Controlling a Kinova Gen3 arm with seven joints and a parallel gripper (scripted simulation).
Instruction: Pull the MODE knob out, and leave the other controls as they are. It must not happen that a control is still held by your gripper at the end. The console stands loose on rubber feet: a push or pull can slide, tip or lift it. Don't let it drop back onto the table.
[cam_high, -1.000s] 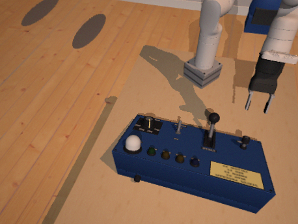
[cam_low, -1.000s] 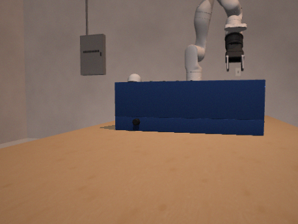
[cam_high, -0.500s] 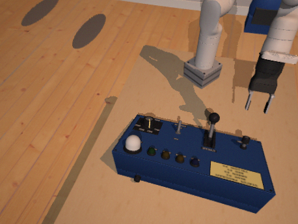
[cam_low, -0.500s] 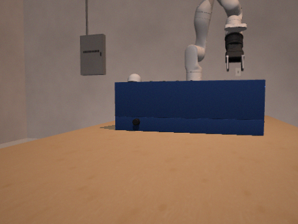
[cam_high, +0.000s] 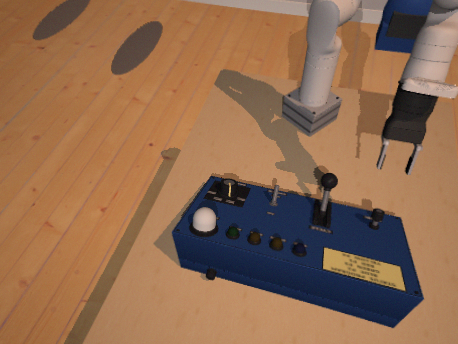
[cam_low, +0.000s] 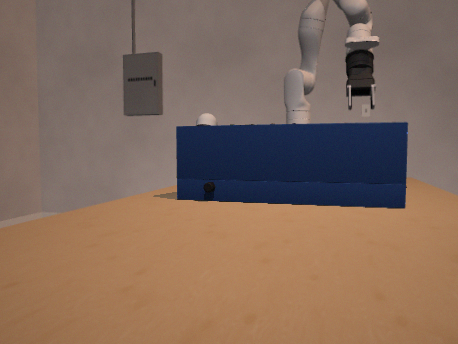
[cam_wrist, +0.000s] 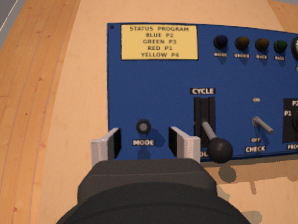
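Right now my hand is 6 cm short of the mode knob, 1 cm to the left of it and 13 cm above it. From my hand the other things lie so: cycle lever: 2 cm ahead, 12 cm to the right, 13 cm below; then blue console: 7 cm ahead, 19 cm to the right, 16 cm below; then toggle switch: 3 cm ahead, 24 cm to the right, 14 cm below.
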